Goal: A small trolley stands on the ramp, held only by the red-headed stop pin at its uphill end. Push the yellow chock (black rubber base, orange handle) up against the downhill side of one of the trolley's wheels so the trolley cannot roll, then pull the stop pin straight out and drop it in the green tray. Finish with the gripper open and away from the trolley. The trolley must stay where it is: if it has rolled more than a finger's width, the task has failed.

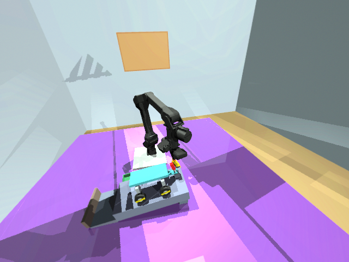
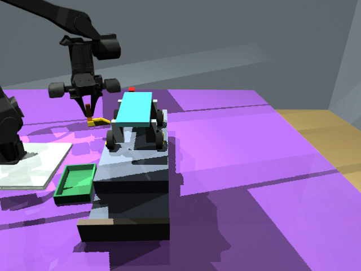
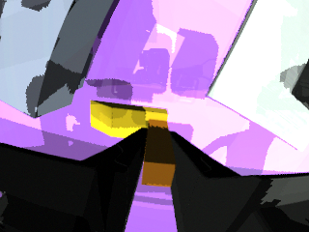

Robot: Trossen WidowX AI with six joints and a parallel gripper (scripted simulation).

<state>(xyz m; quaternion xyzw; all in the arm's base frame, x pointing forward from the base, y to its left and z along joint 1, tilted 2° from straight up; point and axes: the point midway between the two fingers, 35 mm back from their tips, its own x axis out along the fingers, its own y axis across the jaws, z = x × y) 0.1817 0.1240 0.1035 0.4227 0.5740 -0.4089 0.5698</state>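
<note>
The red-headed stop pin lies 13 cm ahead of my gripper tip, 6 cm above it and 2 cm to the right of it. Round my gripper tip: grey ramp (15 cm ahead, 13 cm to the right, 3 cm below); then trolley (15 cm ahead, 13 cm to the right, 4 cm above); then yellow chock (2 cm ahead, 1 cm to the left, 1 cm below).
</note>
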